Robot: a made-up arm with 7 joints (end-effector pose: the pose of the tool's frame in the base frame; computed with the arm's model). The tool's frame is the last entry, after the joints. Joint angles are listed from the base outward.
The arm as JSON. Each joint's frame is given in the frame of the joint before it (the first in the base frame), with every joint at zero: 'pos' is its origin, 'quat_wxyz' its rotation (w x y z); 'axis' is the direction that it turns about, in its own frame. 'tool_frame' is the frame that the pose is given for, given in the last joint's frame.
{
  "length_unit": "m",
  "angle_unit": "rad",
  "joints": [
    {
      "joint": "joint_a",
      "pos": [
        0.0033,
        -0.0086,
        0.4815
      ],
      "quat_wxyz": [
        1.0,
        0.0,
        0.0,
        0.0
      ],
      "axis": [
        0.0,
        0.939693,
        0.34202
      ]
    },
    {
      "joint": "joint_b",
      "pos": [
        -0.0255,
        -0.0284,
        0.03
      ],
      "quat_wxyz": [
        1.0,
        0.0,
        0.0,
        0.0
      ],
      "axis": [
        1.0,
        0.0,
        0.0
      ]
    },
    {
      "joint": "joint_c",
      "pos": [
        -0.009,
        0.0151,
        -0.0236
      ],
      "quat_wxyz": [
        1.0,
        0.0,
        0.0,
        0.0
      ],
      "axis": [
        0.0,
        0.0,
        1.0
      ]
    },
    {
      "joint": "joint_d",
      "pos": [
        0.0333,
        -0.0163,
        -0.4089
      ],
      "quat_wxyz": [
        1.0,
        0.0,
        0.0,
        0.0
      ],
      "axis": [
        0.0,
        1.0,
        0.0
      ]
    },
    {
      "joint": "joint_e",
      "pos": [
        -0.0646,
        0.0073,
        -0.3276
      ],
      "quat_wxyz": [
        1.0,
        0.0,
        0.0,
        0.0
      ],
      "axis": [
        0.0,
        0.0,
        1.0
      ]
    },
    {
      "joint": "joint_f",
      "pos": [
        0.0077,
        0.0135,
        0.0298
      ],
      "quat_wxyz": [
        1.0,
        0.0,
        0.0,
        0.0
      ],
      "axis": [
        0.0,
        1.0,
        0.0
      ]
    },
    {
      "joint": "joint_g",
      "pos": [
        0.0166,
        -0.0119,
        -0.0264
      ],
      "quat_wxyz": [
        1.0,
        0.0,
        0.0,
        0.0
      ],
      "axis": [
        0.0,
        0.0,
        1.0
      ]
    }
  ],
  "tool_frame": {
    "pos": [
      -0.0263,
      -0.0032,
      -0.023
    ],
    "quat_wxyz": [
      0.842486,
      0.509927,
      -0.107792,
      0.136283
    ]
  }
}
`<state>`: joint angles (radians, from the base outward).
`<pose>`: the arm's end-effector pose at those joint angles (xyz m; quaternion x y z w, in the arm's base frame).
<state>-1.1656 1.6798 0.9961 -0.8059 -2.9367 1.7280 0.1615</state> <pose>-0.0376 0.5753 0.8051 -0.5743 -0.6443 -0.2080 0.4602</pose>
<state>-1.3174 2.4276 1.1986 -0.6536 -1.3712 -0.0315 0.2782</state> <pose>-0.5326 0.4464 0.8439 -0.6898 0.1409 -0.4527 0.5472</pose>
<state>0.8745 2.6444 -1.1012 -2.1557 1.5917 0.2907 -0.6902</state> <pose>0.0779 0.4209 0.5499 0.4671 0.0845 -0.4320 0.7668</pose>
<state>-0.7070 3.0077 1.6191 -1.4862 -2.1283 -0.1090 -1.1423</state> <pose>-0.4481 -0.2963 0.9105 -0.4343 -0.8208 -0.1402 0.3435</pose>
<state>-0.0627 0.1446 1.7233 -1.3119 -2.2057 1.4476 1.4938</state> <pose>-0.0806 0.3784 -0.0146 -0.8407 -0.1932 -0.2887 0.4155</pose>
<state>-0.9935 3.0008 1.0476 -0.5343 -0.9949 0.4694 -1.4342</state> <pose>-0.6293 0.0114 0.9801 -0.8406 -0.4820 -0.1733 0.1761</pose>
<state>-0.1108 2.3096 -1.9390 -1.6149 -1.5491 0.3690 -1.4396</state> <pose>-0.1634 0.5336 0.5492 0.4964 0.0229 0.8186 0.2879</pose>
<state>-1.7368 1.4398 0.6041 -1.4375 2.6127 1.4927 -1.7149</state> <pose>0.0108 0.3832 0.9260 0.1447 0.8974 0.2087 0.3608</pose>
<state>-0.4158 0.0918 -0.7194 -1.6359 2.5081 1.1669 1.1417</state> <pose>0.3434 -0.2666 0.1709 -0.1725 0.6522 -0.1255 0.7274</pose>
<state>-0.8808 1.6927 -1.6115 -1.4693 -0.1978 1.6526 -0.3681</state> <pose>0.2652 0.5223 0.3895 0.8639 0.0198 -0.5010 0.0474</pose>
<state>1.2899 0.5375 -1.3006 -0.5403 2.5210 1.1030 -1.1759</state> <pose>-0.6926 0.0227 0.3239 0.0702 0.6326 0.2312 0.7358</pose>
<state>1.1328 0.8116 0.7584 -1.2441 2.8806 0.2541 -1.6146</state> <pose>-0.2763 0.5574 0.2730 0.5983 -0.3489 0.6134 0.3796</pose>
